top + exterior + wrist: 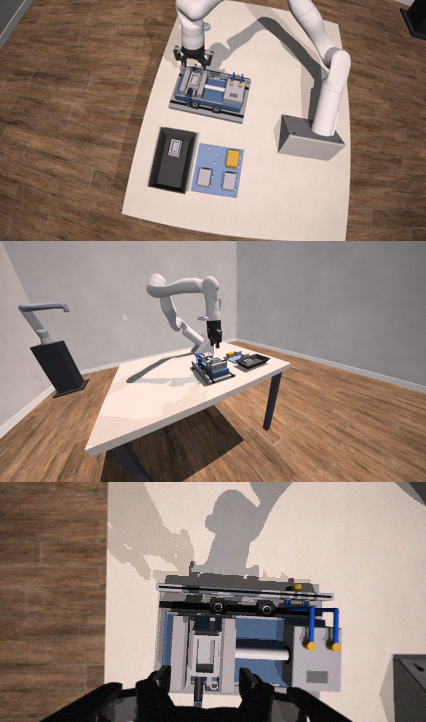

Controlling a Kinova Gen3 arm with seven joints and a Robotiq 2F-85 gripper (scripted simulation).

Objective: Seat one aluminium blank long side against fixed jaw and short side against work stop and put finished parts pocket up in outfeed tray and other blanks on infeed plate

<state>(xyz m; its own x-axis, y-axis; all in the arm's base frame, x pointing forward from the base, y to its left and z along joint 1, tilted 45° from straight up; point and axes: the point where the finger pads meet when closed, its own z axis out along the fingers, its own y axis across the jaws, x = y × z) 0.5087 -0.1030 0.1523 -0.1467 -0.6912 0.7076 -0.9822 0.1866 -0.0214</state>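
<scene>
Right now my hand is 8 cm past the white rod, 1 cm to the right of it and 12 cm above it. The rest, counted from my hand: hose block: 16 cm behind, 3 cm to the left, 12 cm below; blue vise: 6 cm behind, 1 cm to the left, 16 cm below; brass blank: 16 cm behind, 28 cm to the left, 18 cm below.
</scene>
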